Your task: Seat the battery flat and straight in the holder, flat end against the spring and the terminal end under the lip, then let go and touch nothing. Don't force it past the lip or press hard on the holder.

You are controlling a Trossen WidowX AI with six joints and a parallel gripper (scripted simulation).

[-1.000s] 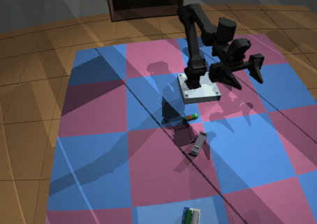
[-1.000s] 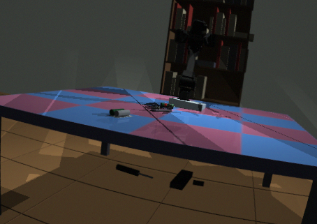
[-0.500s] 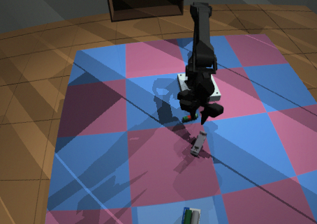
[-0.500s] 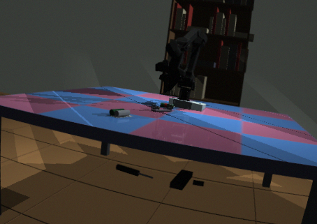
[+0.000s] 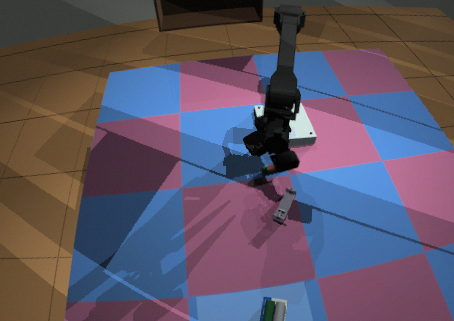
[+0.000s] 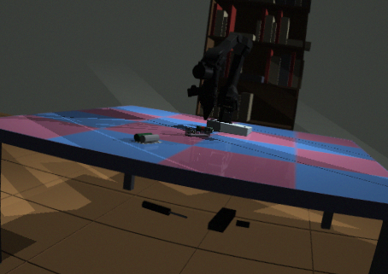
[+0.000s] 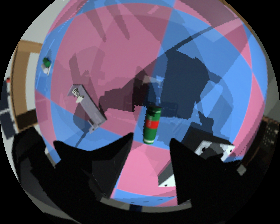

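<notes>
My gripper tip is now 40 mm above the battery. The rest, counted from my gripper tip: screwdriver (470 mm ahead, 240 mm below, 70 mm to the right); then black box (460 mm ahead, 240 mm below, 100 mm to the left); then white piece (400 mm ahead, 160 mm to the right, 40 mm below).
</notes>
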